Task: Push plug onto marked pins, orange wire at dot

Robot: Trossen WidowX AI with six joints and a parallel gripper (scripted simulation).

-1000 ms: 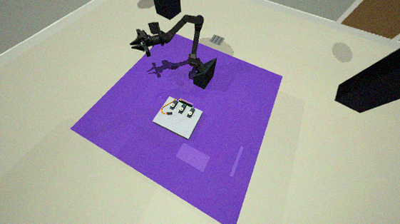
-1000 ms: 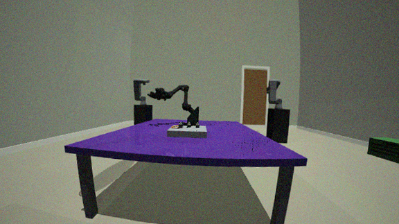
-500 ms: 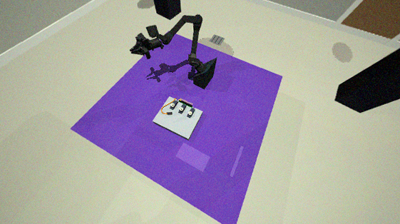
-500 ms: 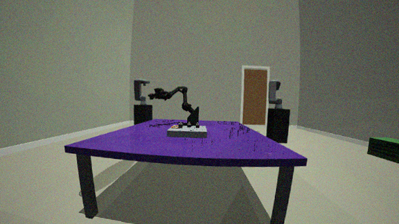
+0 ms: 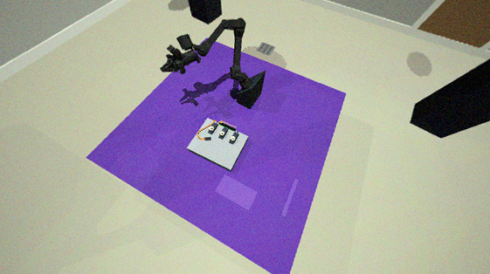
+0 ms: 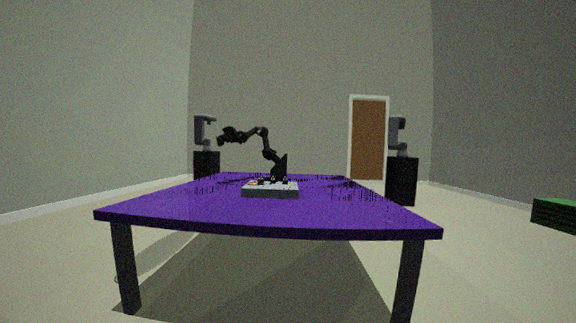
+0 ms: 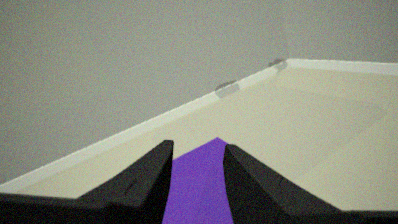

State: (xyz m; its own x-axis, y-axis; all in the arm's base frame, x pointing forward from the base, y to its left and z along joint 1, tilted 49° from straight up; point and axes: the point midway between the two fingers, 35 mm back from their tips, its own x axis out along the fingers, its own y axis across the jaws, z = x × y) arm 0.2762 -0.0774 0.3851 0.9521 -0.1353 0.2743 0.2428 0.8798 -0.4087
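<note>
Now: the yellow band 40 mm behind my gripper tip, 340 mm to the left of it and 250 mm below it. From my gripper tip the other things lie so: grey holder: 110 mm ahead, 410 mm to the left, 300 mm below.
</note>
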